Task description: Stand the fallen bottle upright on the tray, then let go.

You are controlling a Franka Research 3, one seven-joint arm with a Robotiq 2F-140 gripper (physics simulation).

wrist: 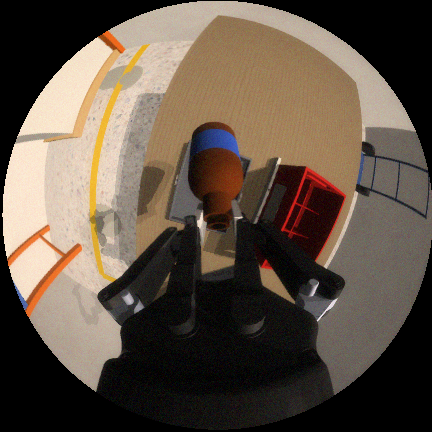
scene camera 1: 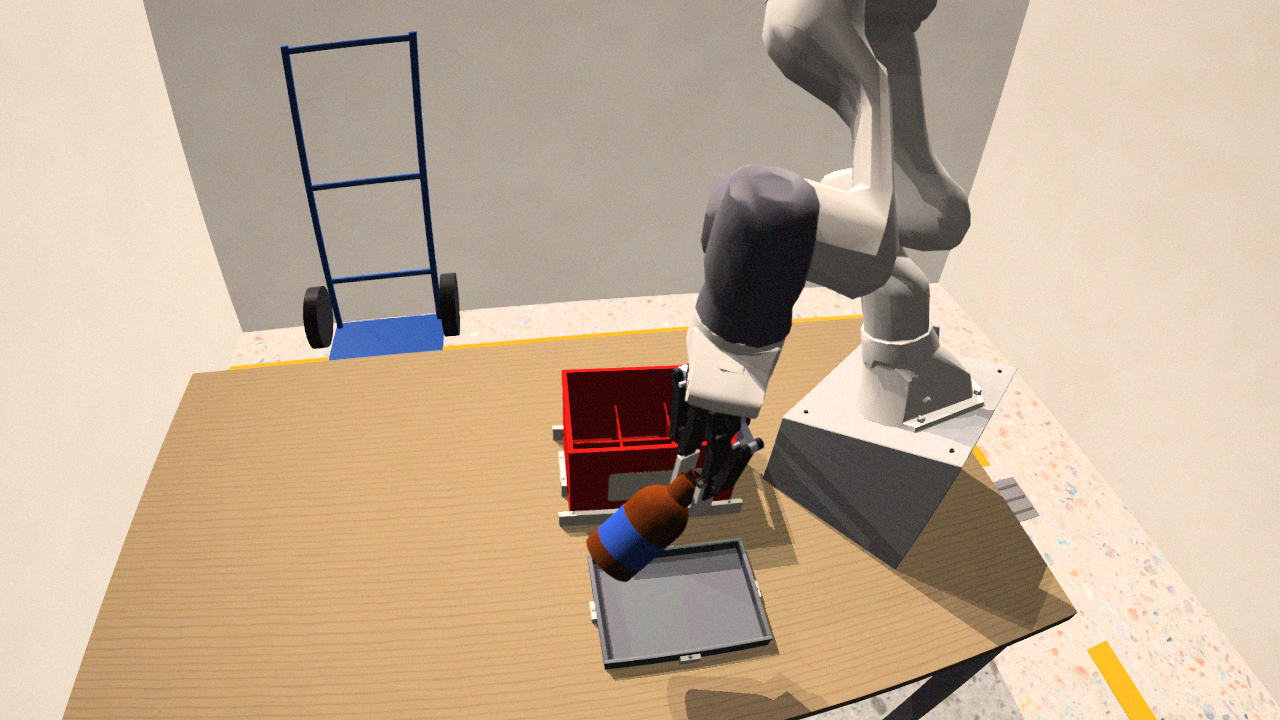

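Note:
A brown bottle [scene camera 1: 640, 528] [wrist: 216, 167] with a blue band hangs in the air, tilted, its neck up toward the gripper and its base pointing down and to the left in the scene view. My gripper [scene camera 1: 691, 479] [wrist: 217, 210] is shut on the bottle's neck. The shallow grey tray [scene camera 1: 684, 608] [wrist: 181, 196] lies on the table, below the bottle; the bottle covers the tray's back left corner in the scene view and much of the tray in the wrist view. The bottle's shadow falls on the table in front of the tray.
A red divided crate [scene camera 1: 586, 479] [wrist: 327, 187] stands behind the tray, close to the gripper, with pale rails [scene camera 1: 586, 519] at its foot. The robot's grey base block [scene camera 1: 859, 483] stands at the right. A blue hand truck [scene camera 1: 366, 182] [wrist: 398, 175] stands beyond the table [scene camera 1: 358, 537].

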